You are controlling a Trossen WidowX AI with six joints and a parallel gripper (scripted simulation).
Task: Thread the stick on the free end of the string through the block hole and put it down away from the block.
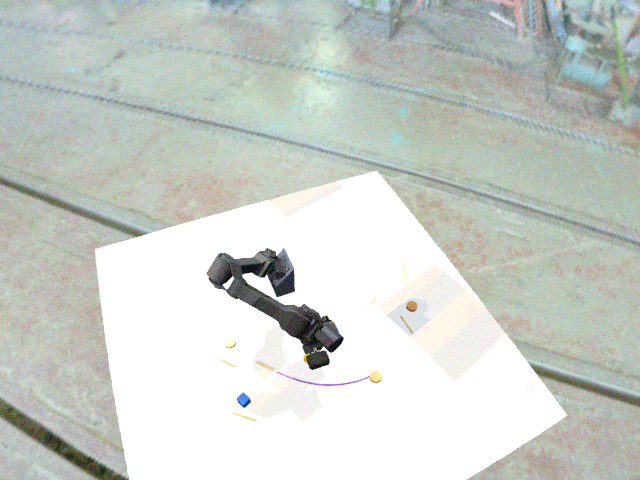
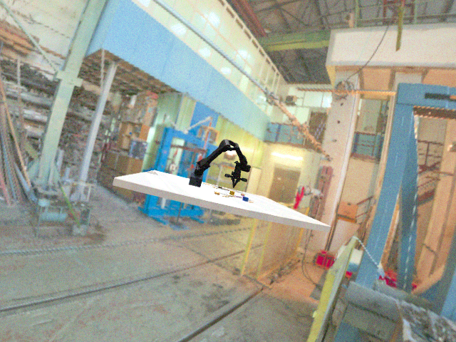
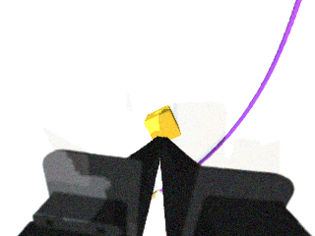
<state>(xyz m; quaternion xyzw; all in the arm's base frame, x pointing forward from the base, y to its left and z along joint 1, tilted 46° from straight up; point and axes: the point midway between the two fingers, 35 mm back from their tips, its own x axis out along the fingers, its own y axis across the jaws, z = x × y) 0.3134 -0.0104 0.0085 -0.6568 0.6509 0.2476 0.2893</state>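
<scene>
My gripper tip is 4 cm above the yellow wooden block. The rest, counted from my gripper tip: blue cube: 6 cm ahead, 24 cm to the right, 4 cm below; thin wooden stick: 1 cm behind, 13 cm to the right, 6 cm below; round button: 13 cm ahead, 17 cm to the left, 5 cm below.
</scene>
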